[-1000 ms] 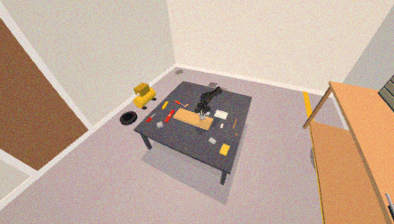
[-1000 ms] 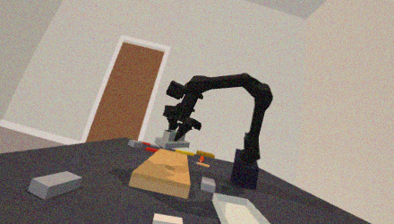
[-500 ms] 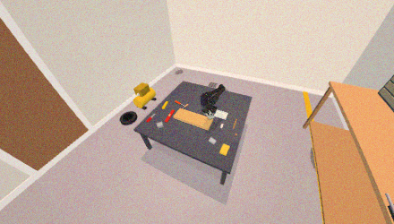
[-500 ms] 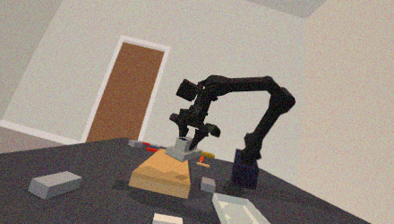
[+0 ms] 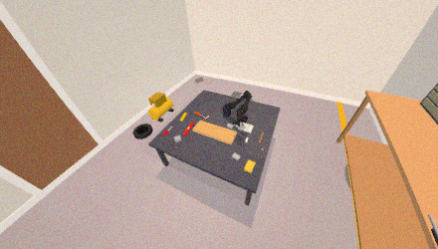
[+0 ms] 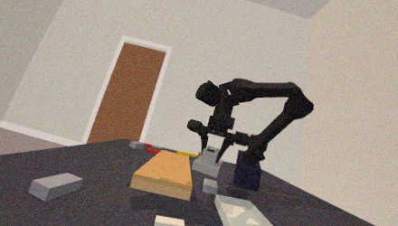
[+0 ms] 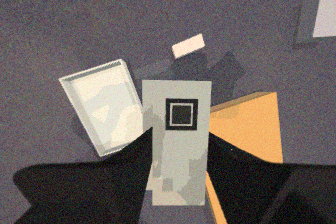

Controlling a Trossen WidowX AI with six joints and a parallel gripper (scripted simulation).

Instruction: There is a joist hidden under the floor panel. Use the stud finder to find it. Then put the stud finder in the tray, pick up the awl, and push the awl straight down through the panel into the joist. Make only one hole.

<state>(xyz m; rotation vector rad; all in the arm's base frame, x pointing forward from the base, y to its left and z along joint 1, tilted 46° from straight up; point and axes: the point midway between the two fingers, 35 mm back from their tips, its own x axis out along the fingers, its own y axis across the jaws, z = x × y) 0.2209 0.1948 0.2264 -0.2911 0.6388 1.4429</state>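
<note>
Now: the white tray 11 cm behind my gripper tip, 2 cm to the left of it and 12 cm below it. Also, from my gripper tip: grey stud finder 1 cm to the left, 2 cm above; square light 2 cm to the left, 3 cm above; white block 6 cm ahead, 11 cm to the left, 12 cm below.
</note>
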